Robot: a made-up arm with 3 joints. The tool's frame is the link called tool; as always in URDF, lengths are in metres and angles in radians. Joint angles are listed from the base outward.
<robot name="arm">
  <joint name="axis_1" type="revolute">
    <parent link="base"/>
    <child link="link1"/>
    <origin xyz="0.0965 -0.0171 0.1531" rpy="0 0 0"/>
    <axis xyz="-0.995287 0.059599 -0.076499"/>
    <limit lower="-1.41" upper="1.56"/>
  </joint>
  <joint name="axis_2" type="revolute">
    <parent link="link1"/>
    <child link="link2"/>
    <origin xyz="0.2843 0.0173 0.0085" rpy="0 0 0"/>
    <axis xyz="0 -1 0"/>
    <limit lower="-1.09" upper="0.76"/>
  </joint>
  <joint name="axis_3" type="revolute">
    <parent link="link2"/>
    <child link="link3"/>
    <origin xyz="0.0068 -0.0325 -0.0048" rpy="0 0 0"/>
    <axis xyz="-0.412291 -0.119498 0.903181"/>
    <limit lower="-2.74" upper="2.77"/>
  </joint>
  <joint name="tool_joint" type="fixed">
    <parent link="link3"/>
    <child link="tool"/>
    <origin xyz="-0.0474 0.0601 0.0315" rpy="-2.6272 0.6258 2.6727"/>
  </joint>
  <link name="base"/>
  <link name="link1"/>
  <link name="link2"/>
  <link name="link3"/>
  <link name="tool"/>
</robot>
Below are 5 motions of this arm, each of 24 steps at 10 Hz.
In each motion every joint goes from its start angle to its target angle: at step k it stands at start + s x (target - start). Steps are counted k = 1, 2, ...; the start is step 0. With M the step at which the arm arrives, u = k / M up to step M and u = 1 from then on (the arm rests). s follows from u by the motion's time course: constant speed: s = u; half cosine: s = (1 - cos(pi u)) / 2; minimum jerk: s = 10 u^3 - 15 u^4 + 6 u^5.
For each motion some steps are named. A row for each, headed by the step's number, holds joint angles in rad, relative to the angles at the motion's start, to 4 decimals.
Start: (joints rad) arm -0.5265 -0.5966 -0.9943
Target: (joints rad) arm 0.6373 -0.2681 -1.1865
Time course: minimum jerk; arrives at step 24
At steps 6, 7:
6: 0.1205 0.0340 -0.0199
7: 0.1772 0.0500 -0.0293

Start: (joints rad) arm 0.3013 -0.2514 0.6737
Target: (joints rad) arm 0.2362 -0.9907 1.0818
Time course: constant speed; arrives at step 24
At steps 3, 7, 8, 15, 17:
3: -0.0081 -0.0924 0.0510
7: -0.0190 -0.2156 0.1190
8: -0.0217 -0.2464 0.1360
15: -0.0407 -0.4621 0.2551
17: -0.0461 -0.5237 0.2891

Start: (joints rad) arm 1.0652 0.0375 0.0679
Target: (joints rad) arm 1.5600 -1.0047 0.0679
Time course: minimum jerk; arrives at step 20
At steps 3, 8, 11, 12, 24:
3: 0.0132 -0.0277 0.0000
8: 0.1571 -0.3308 0.0000
11: 0.2935 -0.6182 0.0000
12: 0.3377 -0.7114 0.0000
24: 0.4948 -1.0422 0.0000

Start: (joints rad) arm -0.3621 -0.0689 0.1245
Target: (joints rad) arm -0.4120 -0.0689 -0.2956
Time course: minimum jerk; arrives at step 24
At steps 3, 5, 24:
3: -0.0008 0.0000 -0.0067
5: -0.0032 0.0000 -0.0271
24: -0.0499 0.0000 -0.4201

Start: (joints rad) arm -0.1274 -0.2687 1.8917
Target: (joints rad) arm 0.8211 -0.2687 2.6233
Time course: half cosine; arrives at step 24
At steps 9, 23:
9: 0.2928 0.0000 0.2258
23: 0.9444 0.0000 0.7285

